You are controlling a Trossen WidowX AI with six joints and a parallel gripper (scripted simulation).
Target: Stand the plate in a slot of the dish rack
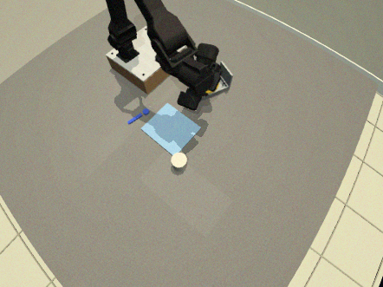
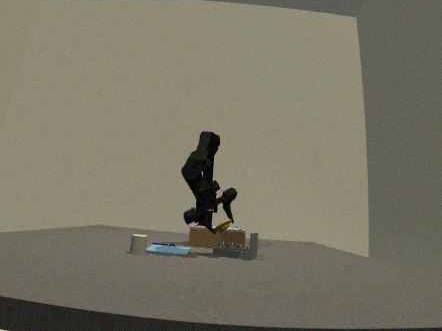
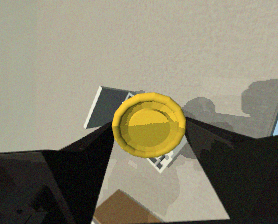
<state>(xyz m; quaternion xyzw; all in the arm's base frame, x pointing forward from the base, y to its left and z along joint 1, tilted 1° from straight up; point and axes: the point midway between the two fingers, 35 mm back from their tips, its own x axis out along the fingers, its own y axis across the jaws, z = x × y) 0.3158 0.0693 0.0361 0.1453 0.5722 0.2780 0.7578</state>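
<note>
The grey dish rack is 6 cm below my gripper tip, 4 cm to the left of it and 3 cm behind it. The rest, counted from my gripper tip: blue spoon (21 cm to the right, 13 cm behind, 8 cm below); then light blue cloth (17 cm to the right, 8 cm below, 2 cm behind); then yellow plate (1 cm above).
</note>
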